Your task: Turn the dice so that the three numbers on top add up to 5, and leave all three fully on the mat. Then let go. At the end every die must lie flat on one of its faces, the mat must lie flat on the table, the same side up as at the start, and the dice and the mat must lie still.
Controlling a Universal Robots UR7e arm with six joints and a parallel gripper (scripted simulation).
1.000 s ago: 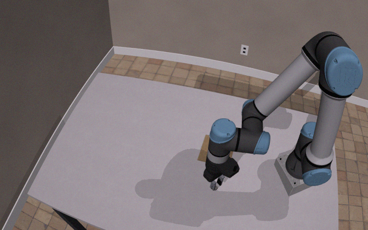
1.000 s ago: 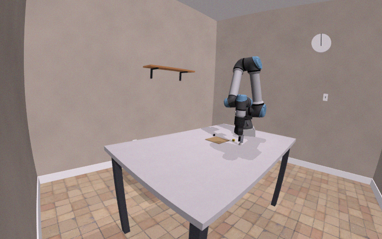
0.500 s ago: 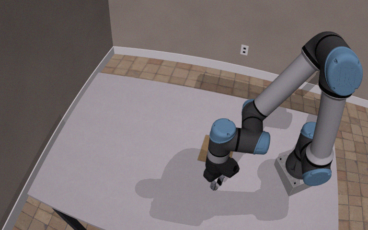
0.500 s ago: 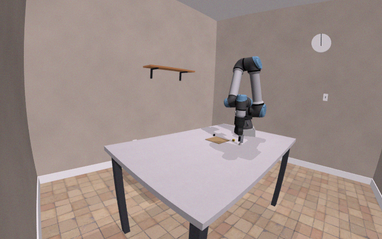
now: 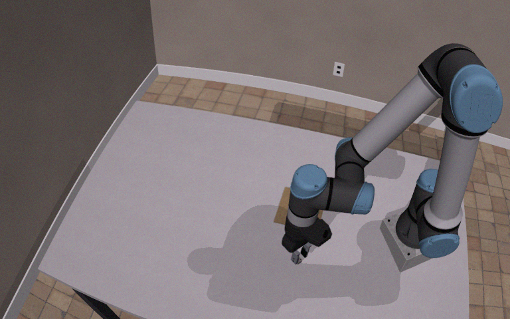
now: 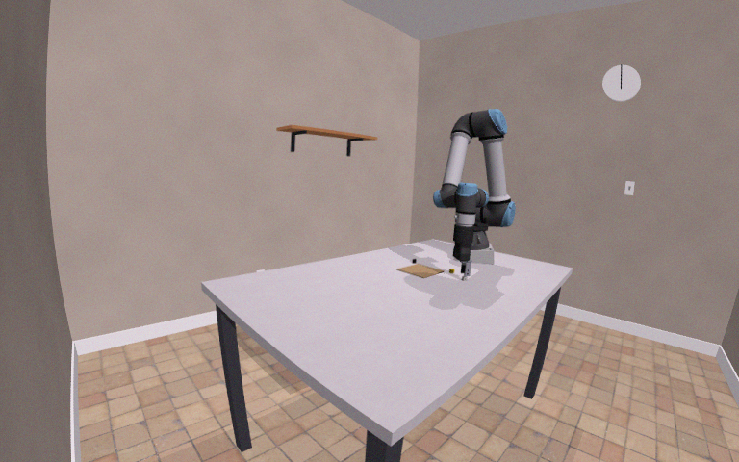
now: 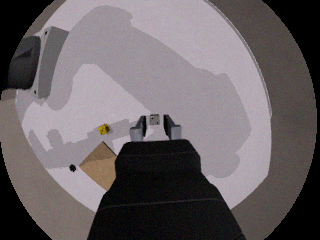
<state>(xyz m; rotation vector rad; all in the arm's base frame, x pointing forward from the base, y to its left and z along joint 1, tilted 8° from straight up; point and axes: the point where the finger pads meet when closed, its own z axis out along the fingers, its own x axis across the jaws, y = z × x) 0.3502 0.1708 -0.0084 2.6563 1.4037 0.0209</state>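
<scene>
My hand is 3 cm above the white die. The rest, counted from my hand: mat 19 cm to the right, 4 cm below, 4 cm ahead; black die 29 cm to the right, 3 cm below, 3 cm behind; yellow die 9 cm to the right, 5 cm behind, 3 cm below.
</scene>
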